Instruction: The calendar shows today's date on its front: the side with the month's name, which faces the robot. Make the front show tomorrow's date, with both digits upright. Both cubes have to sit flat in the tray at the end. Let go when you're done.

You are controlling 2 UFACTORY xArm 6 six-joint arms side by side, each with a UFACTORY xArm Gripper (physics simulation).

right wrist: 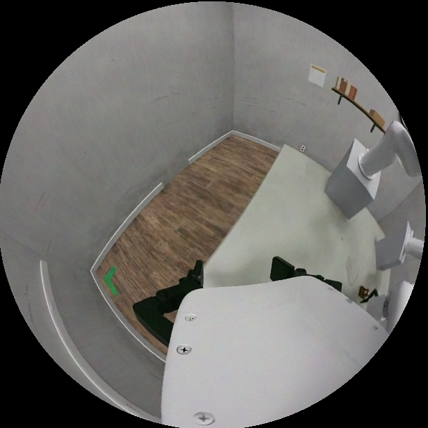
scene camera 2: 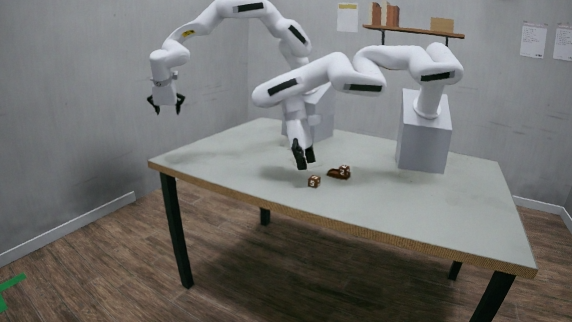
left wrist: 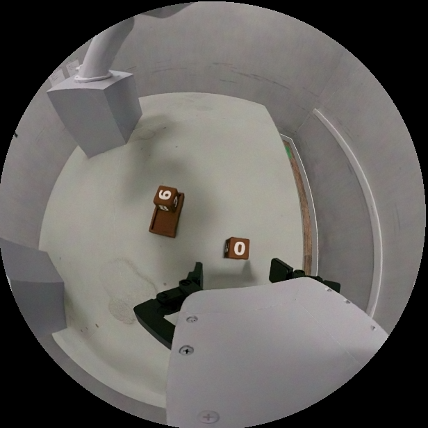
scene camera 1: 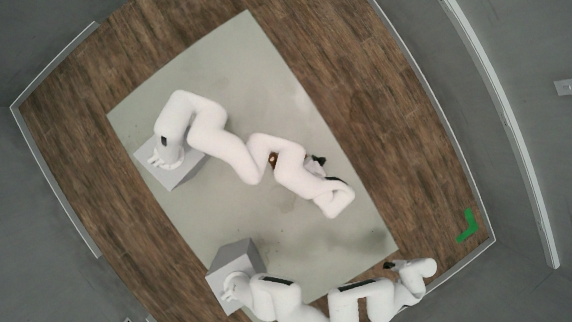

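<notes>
The brown tray holds one cube at one end; its other end is empty. In the left wrist view this cube has 6 on top and 8 towards the empty end; scene camera 2 shows a 2 on its side. A loose cube stands on the table apart from the tray, 0 on top and 5 towards scene camera 2. My left gripper is open and tilted, above and beside the loose cube. My right gripper is open, high beyond the table's edge. The month's name is unreadable.
The table bears two grey arm bases. My left arm passes over the tray in scene camera 1 and hides part of it. A wall shelf with books is behind the table.
</notes>
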